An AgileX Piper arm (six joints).
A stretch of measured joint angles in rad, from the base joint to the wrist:
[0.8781 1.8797 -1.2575 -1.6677 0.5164 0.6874]
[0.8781 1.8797 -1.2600 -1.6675 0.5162 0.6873]
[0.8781 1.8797 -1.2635 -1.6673 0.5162 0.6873]
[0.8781 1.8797 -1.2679 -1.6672 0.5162 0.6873]
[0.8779 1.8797 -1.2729 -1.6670 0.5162 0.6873]
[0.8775 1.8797 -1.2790 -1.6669 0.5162 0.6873]
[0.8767 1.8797 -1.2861 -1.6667 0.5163 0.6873]
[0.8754 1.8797 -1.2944 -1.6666 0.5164 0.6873]
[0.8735 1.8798 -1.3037 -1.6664 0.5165 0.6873]
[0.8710 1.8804 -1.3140 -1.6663 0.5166 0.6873]
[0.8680 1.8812 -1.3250 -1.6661 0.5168 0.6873]
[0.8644 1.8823 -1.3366 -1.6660 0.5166 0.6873]
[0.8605 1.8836 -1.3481 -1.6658 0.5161 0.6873]
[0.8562 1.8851 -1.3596 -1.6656 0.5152 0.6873]
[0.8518 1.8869 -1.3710 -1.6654 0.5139 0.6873]
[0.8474 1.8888 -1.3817 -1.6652 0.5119 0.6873]
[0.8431 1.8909 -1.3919 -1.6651 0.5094 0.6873]
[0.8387 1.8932 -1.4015 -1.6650 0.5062 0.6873]
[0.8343 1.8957 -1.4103 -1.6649 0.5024 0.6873]
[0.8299 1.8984 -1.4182 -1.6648 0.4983 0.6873]
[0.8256 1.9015 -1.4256 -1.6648 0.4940 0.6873]
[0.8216 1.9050 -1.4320 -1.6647 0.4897 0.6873]
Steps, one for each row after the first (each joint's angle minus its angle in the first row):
[0.0000 0.0000 -0.0025 0.0002 -0.0002 -0.0001]
[0.0000 0.0000 -0.0060 0.0004 -0.0002 -0.0001]
[0.0000 0.0000 -0.0104 0.0005 -0.0002 -0.0001]
[-0.0002 0.0000 -0.0154 0.0007 -0.0002 -0.0001]
[-0.0006 0.0000 -0.0215 0.0008 -0.0002 -0.0001]
[-0.0014 0.0000 -0.0286 0.0010 -0.0001 -0.0001]
[-0.0027 0.0000 -0.0369 0.0011 0.0000 -0.0001]
[-0.0046 0.0001 -0.0462 0.0013 0.0001 -0.0001]
[-0.0071 0.0007 -0.0565 0.0014 0.0002 -0.0001]
[-0.0101 0.0015 -0.0675 0.0016 0.0004 -0.0001]
[-0.0137 0.0026 -0.0791 0.0017 0.0002 -0.0001]
[-0.0176 0.0039 -0.0906 0.0019 -0.0003 -0.0001]
[-0.0219 0.0054 -0.1021 0.0021 -0.0012 -0.0001]
[-0.0263 0.0072 -0.1135 0.0023 -0.0025 -0.0001]
[-0.0307 0.0091 -0.1242 0.0025 -0.0045 -0.0001]
[-0.0350 0.0112 -0.1344 0.0026 -0.0070 -0.0001]
[-0.0394 0.0135 -0.1440 0.0027 -0.0102 -0.0001]
[-0.0438 0.0160 -0.1528 0.0028 -0.0140 -0.0001]
[-0.0482 0.0187 -0.1607 0.0029 -0.0181 -0.0001]
[-0.0525 0.0218 -0.1681 0.0029 -0.0224 -0.0001]
[-0.0565 0.0253 -0.1745 0.0030 -0.0267 -0.0001]

